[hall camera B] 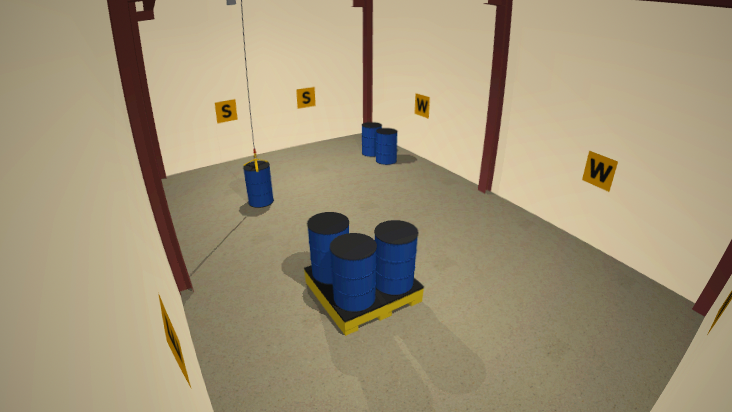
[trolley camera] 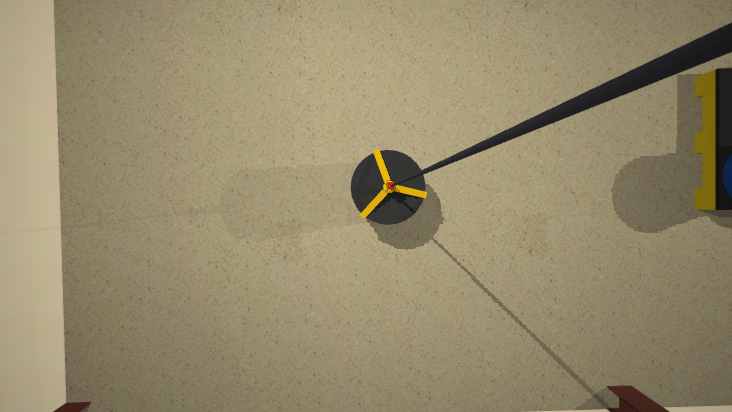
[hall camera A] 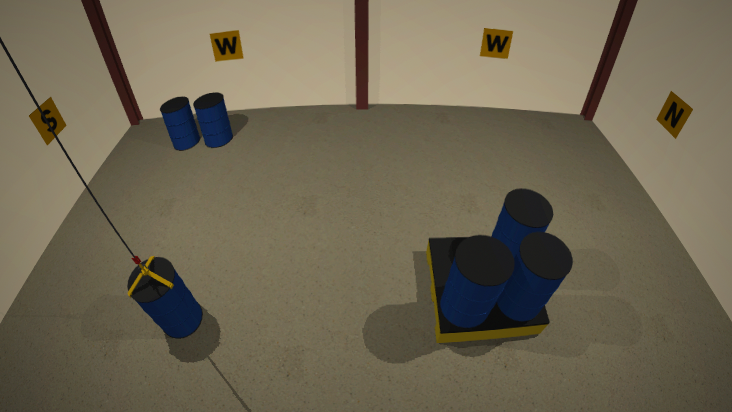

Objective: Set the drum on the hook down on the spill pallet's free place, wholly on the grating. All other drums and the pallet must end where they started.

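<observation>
The blue drum (hall camera A: pixel 174 309) (hall camera B: pixel 259 186) (trolley camera: pixel 366 186) with a dark lid hangs upright, its base seemingly a little above the floor. My gripper (hall camera A: pixel 145 271) (hall camera B: pixel 256 164) (trolley camera: pixel 389 186), a yellow three-armed lifter under the red hook, is shut on this drum. The yellow spill pallet (hall camera A: pixel 481 335) (hall camera B: pixel 327 307) (trolley camera: pixel 708 117) with black grating stands well apart, right of the drum in hall camera A. Three blue drums (hall camera A: pixel 476 286) (hall camera B: pixel 353 276) stand on it. Its free place (hall camera A: pixel 443 253) is the far left corner in hall camera A, hidden behind drums in hall camera B.
Two more blue drums (hall camera A: pixel 215 122) (hall camera B: pixel 386 147) stand close together in the corner between the S and W walls. Dark red columns (hall camera A: pixel 361 56) (hall camera B: pixel 494 102) line the walls. The south wall (trolley camera: pixel 28 153) shows at the left in the trolley camera.
</observation>
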